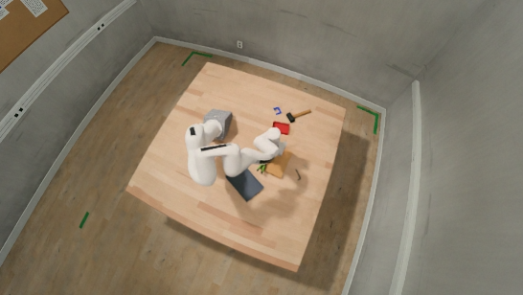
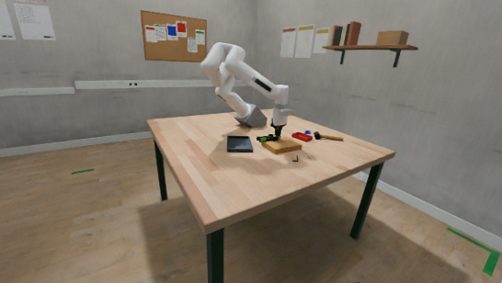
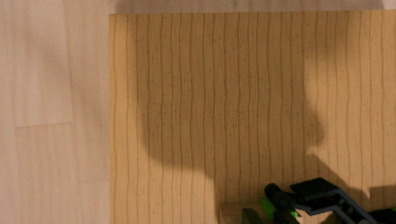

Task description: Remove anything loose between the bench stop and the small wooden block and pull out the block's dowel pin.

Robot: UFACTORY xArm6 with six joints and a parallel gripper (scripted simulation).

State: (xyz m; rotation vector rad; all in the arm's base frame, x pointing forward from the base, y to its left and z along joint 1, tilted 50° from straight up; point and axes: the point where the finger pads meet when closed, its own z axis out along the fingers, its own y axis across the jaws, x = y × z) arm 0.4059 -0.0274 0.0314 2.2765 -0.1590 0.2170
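Now: hand 2 cm above the dowel pin. The rest, counted from my hand: thin wooden stick (9 cm behind, 7 cm below, 4 cm to the left); then red tray (23 cm to the left, 7 cm below, 2 cm ahead); then wooden block (4 cm below).
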